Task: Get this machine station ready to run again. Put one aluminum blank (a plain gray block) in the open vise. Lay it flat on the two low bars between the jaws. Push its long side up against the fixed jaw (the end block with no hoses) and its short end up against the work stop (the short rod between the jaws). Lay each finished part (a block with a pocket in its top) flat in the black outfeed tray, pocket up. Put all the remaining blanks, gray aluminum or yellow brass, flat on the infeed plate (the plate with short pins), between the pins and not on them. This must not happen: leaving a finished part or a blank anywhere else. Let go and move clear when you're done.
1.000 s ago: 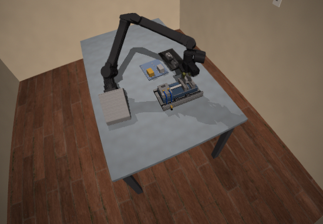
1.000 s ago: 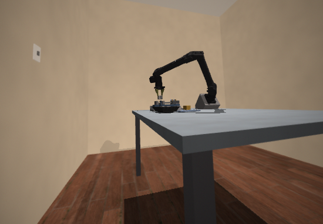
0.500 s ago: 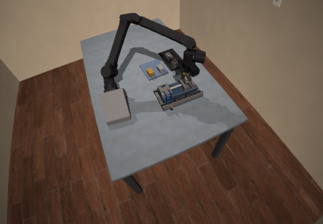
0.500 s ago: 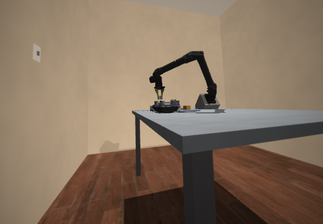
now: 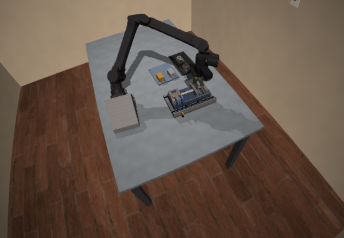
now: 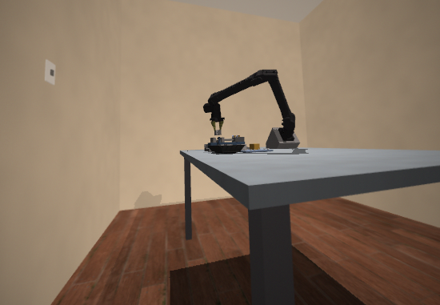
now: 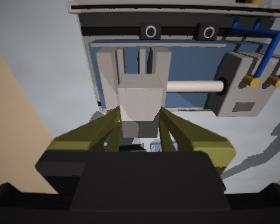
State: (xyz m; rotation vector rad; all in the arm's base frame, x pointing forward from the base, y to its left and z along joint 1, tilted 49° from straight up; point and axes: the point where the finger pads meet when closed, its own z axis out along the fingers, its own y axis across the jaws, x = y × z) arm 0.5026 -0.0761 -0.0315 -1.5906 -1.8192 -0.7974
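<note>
Right now my hand is 11 cm above the blue vise base and 6 cm past it. The rest, counted from my hand: yellow brass blank: 24 cm to the left, 20 cm behind, 12 cm below.
</note>
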